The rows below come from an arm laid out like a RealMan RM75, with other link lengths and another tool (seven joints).
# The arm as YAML. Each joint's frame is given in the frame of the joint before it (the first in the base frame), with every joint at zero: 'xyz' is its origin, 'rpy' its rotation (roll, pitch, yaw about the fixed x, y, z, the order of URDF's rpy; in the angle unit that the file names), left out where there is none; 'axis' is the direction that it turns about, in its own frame. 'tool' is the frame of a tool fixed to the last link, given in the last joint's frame.
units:
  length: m
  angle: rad
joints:
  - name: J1
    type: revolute
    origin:
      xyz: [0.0, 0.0, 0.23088]
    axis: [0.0, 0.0, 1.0]
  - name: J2
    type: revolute
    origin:
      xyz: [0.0, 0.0, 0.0]
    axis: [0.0, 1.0, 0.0]
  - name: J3
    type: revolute
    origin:
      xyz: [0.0, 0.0, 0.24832]
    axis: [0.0, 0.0, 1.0]
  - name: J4
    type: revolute
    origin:
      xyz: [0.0, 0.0, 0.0]
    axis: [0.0, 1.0, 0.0]
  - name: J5
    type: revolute
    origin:
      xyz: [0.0, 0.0, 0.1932]
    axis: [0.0, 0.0, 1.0]
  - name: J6
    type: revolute
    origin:
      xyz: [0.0, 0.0, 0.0]
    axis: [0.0, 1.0, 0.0]
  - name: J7
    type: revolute
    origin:
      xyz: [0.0, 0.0, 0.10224]
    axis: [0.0, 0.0, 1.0]
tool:
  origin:
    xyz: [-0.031, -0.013, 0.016]
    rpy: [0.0, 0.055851, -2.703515]
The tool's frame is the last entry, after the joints.
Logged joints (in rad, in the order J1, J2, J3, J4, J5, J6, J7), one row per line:
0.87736, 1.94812, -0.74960, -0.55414, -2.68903, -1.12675, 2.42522
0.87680, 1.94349, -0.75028, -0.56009, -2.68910, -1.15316, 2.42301
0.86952, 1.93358, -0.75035, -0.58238, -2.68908, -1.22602, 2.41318
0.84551, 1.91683, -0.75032, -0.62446, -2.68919, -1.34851, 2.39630
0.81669, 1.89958, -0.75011, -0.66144, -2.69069, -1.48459, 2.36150
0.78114, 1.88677, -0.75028, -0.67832, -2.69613, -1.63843, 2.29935
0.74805, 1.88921, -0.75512, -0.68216, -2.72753, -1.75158, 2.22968
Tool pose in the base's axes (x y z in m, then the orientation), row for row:
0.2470, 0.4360, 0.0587, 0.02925, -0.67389, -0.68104, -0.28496
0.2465, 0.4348, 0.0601, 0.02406, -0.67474, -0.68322, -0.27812
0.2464, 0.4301, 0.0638, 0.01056, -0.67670, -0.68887, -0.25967
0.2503, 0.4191, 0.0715, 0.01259, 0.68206, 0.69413, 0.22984
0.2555, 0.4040, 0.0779, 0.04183, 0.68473, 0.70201, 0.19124
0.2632, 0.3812, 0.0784, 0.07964, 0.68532, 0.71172, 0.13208
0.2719, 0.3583, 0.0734, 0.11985, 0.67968, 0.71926, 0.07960
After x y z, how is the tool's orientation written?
As a quaternion, w x y z.
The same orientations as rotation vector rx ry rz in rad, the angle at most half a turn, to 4 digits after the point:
-2.0785, -2.1006, -0.8789
-2.0879, -2.1141, -0.8606
-2.1117, -2.1497, -0.8103
2.1257, 2.1634, 0.7163
2.0957, 2.1486, 0.5853
2.0502, 2.1292, 0.3951
1.9863, 2.1020, 0.2326

